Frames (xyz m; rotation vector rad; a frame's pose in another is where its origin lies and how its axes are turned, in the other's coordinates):
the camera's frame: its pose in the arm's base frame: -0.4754 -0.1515 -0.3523 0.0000 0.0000 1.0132
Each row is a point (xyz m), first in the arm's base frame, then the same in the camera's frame.
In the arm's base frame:
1: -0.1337 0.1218 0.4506
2: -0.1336 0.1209 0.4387
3: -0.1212 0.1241 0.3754
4: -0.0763 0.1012 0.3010
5: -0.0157 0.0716 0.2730
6: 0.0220 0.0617 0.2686
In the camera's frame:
1: 0.4127 -0.1453 0.8029
2: 0.4120 -0.1459 0.7910
3: 0.4213 -0.1547 0.7277
4: 0.4256 -0.2049 0.6533
5: 0.4326 -0.2720 0.6253
6: 0.4441 -0.3092 0.6209

